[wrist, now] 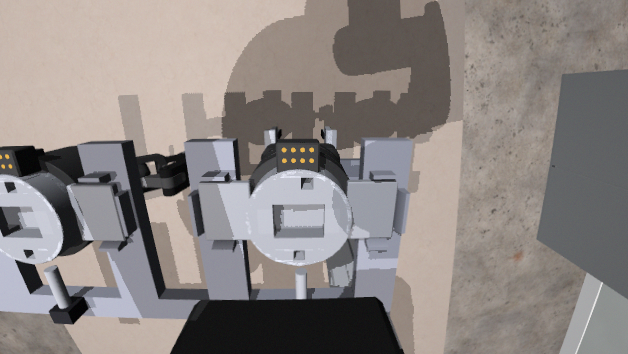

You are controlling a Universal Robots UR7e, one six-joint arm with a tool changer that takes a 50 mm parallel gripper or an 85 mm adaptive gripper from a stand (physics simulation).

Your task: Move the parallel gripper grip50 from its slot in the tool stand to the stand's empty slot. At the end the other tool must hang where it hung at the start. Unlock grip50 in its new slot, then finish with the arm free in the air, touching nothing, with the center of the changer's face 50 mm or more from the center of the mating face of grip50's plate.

Labels:
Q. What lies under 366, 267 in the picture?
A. A tool stand.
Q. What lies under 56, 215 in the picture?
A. An adaptive gripper.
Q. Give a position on a parallel gripper grip50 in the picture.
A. At 298, 207

